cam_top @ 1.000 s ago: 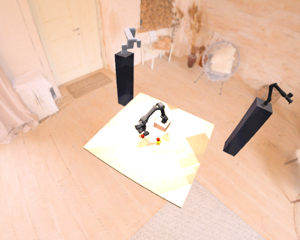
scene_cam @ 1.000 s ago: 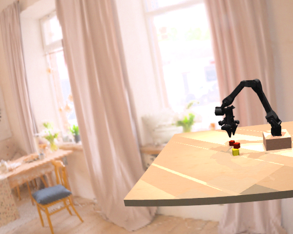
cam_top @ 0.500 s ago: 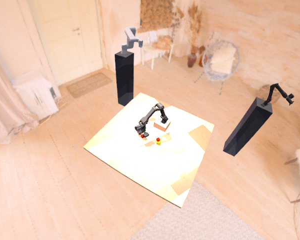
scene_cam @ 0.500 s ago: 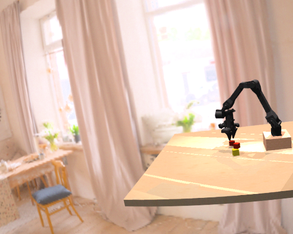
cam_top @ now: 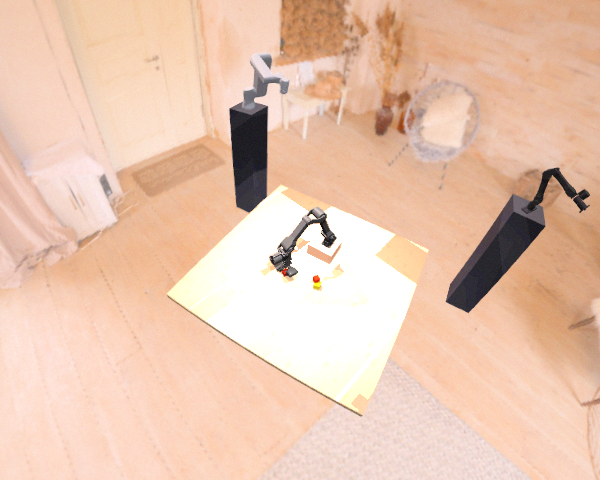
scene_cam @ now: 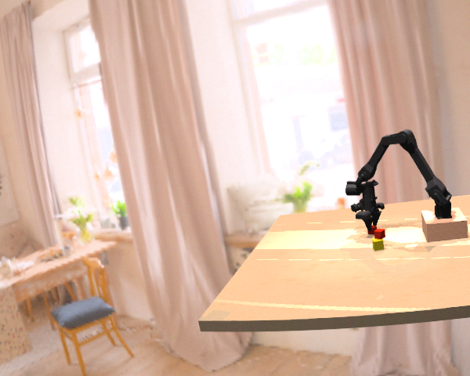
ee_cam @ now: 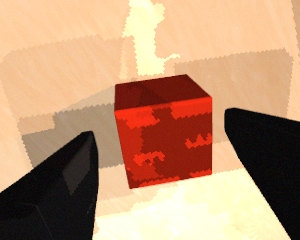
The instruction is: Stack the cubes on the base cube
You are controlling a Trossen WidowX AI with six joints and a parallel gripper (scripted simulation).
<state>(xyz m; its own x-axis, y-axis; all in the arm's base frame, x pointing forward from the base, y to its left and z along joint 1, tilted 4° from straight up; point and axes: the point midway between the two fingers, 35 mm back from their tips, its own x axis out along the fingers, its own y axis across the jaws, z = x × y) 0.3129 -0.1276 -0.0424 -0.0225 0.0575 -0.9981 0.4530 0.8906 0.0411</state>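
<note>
My gripper tip is now 2 cm past the yellow cube and 21 cm to the right of it.
</note>
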